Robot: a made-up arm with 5 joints.
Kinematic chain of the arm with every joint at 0, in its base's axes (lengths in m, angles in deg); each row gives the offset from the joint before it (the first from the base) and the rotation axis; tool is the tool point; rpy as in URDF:
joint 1: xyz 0 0 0.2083 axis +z
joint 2: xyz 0 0 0 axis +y
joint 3: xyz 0.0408 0 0.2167 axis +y
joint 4: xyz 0.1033 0 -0.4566 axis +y
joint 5: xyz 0.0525 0 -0.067 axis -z
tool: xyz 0 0 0 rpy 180 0 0
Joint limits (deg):
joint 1: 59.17..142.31
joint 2: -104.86..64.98
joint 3: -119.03..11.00
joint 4: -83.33..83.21
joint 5: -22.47..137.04
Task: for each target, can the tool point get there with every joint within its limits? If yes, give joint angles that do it. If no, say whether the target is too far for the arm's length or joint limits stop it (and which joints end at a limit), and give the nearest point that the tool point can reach.
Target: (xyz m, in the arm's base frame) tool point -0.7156 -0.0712 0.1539
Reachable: no: joint limits stop it (at a limit: joint 1) | nearest point -0.4137 0.3196 0.1539 | short by 0.494 m
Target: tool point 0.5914 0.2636 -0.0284
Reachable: no: joint limits stop it (at a limit: joint 1) | nearest point 0.2713 0.4546 -0.0284 | short by 0.373 m
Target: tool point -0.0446 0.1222 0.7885
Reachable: yes | joints 110.03 -66.52 -66.17 24.29 101.36
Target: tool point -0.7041 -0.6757 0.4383
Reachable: no: too far | nearest point -0.3567 -0.5976 0.4467 | short by 0.356 m
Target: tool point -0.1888 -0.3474 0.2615
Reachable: no: joint limits stop it (at a limit: joint 2, joint 3, joint 4) | nearest point -0.1324 -0.2436 0.0961 | short by 0.203 m
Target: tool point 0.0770 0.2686 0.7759
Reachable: yes | joints 74.01 -43.03 -75.76 10.44 28.25
